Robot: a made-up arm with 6 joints.
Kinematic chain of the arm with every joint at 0, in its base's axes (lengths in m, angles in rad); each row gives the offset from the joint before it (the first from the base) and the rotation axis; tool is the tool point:
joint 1: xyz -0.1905 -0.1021 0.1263 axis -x
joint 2: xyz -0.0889 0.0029 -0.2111 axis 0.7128 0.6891 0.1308
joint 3: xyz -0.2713 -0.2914 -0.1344 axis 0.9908 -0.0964 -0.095
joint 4: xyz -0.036 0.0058 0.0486 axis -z
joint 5: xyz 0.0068 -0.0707 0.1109 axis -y
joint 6: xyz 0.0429 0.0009 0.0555 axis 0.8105 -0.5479 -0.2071
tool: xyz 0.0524 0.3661 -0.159
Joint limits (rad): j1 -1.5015..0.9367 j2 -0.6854..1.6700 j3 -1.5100..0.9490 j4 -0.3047..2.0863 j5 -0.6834..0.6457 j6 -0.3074..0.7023
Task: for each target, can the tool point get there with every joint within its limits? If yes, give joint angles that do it. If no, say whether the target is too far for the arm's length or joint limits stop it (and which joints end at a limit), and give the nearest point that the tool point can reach.
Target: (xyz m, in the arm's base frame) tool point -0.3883 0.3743 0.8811
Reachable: no: joint limits stop it (at a limit: joint 1, joint 3, joint 5, joint 6) | nearest point -0.5197 0.2648 0.3222 | short by 0.585 m
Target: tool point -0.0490 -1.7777 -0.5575
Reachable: no: too far | nearest point -0.4432 -0.8838 -0.1927 | short by 1.043 m
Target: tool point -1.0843 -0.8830 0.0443
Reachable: no: joint limits stop it (at a limit: joint 1, joint 2, joint 3, joint 4, joint 6) | nearest point -0.8491 -0.7768 -0.0392 | short by 0.271 m
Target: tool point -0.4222 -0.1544 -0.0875
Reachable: yes | joints -0.4145 1.2831 0.6229 0.5203 -0.4230 -0.2286
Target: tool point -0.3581 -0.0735 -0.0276
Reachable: yes | joints -0.8913 0.0241 0.3346 0.3183 0.3651 0.1338
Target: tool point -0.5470 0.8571 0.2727
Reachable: no: joint limits stop it (at a limit: joint 1, joint 3, joint 5, joint 6) | nearest point -0.5557 0.5933 0.1093 | short by 0.310 m
